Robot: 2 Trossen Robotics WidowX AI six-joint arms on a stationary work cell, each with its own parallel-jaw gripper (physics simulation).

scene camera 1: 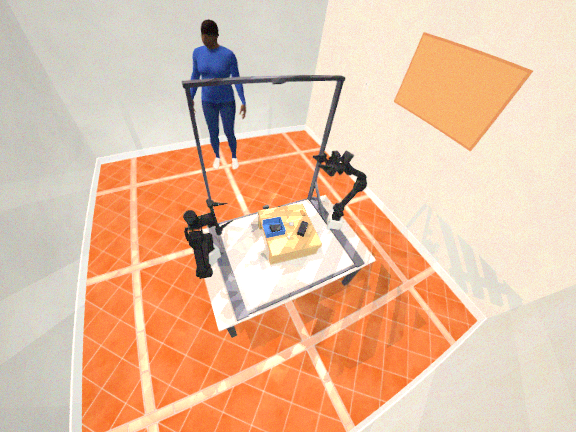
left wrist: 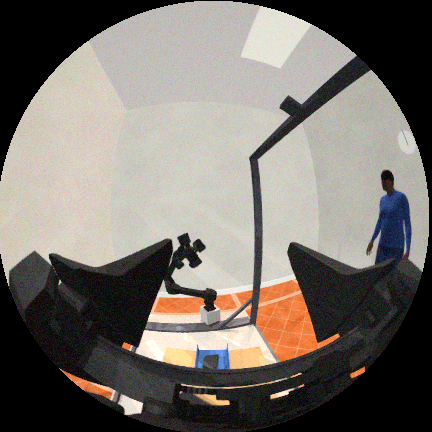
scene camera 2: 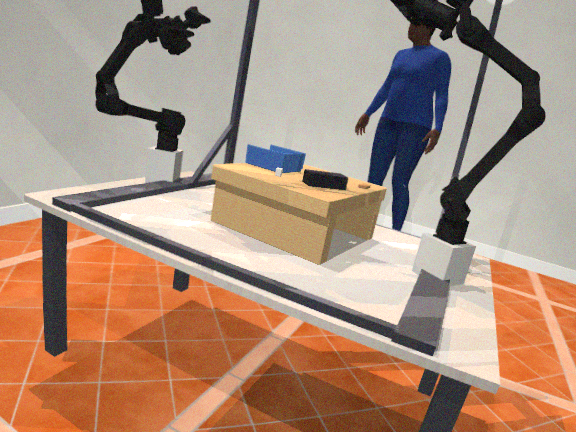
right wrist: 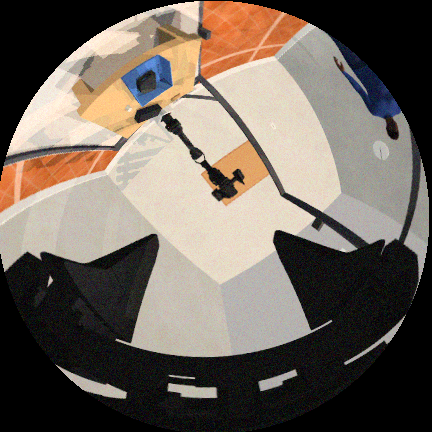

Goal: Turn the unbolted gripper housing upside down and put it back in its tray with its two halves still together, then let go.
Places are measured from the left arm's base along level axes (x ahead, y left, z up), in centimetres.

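Pixels of known places: left gripper, fingertip midpoint: (scene camera 1: 315, 160) (left wrist: 232, 247) (right wrist: 237, 190); right gripper, fingertip midpoint: (scene camera 1: 230, 211) (left wrist: 187, 257) (scene camera 2: 202, 27) (right wrist: 217, 238); left arm's base at its link origin: (scene camera 1: 335, 217) (scene camera 2: 449, 239) (right wrist: 165, 116); right arm's base at its link origin: (scene camera 1: 208, 248) (left wrist: 209, 307) (scene camera 2: 166, 149).
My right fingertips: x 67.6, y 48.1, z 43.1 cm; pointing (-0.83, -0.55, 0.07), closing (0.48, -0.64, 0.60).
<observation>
For each thing: its top centre in the pictures, then the offset to it from my right fingertips. Level surfaces: height alone.
- dark gripper housing at its top centre: (right wrist: 148, 85) (left wrist: 209, 360) (scene camera 1: 275, 227) dx -22.2, dy -20.9, dz -33.7 cm
- blue tray at its top centre: (scene camera 2: 277, 148) (right wrist: 153, 85) (left wrist: 211, 355) (scene camera 1: 273, 224) dx -20.7, dy -21.2, dz -31.8 cm
- wooden riser at its top centre: (scene camera 2: 306, 176) (right wrist: 151, 93) (left wrist: 212, 385) (scene camera 1: 288, 226) dx -31.1, dy -26.2, dz -37.4 cm
- white table at its surface level: dz -53.7 cm
- black block at its top centre: (scene camera 2: 326, 173) (left wrist: 193, 402) (right wrist: 149, 115) (scene camera 1: 303, 227) dx -41.1, dy -25.4, dz -33.9 cm
- small white piece at its top centre: (scene camera 2: 279, 168) dx -32.3, dy -16.1, dz -35.4 cm
- flat brown piece at its top centre: (scene camera 2: 364, 184) dx -39.8, dy -41.2, dz -36.6 cm
The dark gripper housing (scene camera 1: 275, 228) (left wrist: 211, 361) (right wrist: 146, 81) lies inside the blue tray (scene camera 1: 274, 220) (scene camera 2: 265, 157) (right wrist: 162, 67); in scene camera 2 the tray walls hide it. It is too small to tell which side is up or how its halves meet. My left gripper (left wrist: 232, 247) is open and empty, raised high and well away from the tray; scene camera 2 shows its arm at the top right, partly cut off. My right gripper (scene camera 1: 227, 214) (right wrist: 217, 238) is open and empty, held up to the left of the tray in scene camera 1.
The tray stands on a wooden riser (scene camera 1: 295, 253) (scene camera 2: 270, 220) on the white table (scene camera 1: 250, 290) (scene camera 2: 150, 210). A black block (scene camera 1: 302, 228) (scene camera 2: 325, 179) (right wrist: 148, 113), a small white piece (scene camera 2: 279, 172) and a flat brown piece (scene camera 2: 364, 186) share its top. A dark frame (scene camera 1: 265, 80) arches over the table.
</observation>
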